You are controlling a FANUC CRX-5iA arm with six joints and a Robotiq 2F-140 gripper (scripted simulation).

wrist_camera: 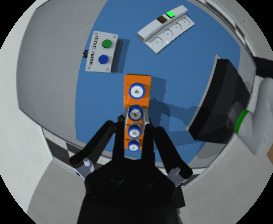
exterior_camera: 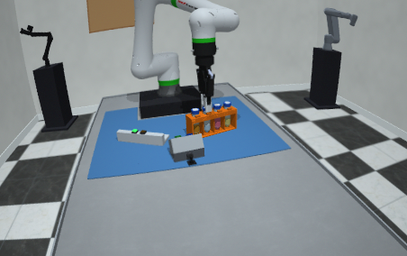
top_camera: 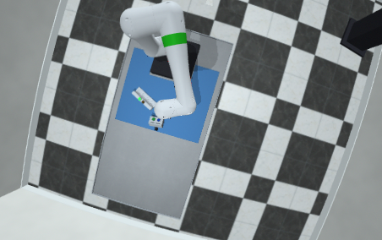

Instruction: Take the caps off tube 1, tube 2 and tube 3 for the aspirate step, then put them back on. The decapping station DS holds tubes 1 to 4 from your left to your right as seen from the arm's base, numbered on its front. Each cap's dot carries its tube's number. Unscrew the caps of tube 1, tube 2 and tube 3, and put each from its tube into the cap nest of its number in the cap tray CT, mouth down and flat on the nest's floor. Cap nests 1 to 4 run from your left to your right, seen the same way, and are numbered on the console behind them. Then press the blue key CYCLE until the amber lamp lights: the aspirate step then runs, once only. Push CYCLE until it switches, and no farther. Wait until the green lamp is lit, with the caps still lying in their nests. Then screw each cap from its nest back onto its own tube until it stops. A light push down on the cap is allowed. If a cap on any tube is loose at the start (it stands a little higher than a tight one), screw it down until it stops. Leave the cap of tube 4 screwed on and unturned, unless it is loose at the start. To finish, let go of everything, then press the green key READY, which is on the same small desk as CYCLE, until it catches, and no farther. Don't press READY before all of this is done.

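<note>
Right now my hand is 140 mm short of the green key, 130 mm to the left of it and 70 mm above it. The rest, counted from my hand: blue key: 130 mm ahead, 80 mm to the right, 70 mm below; small grey key desk: 160 mm ahead, 100 mm to the right, 90 mm below.
</note>
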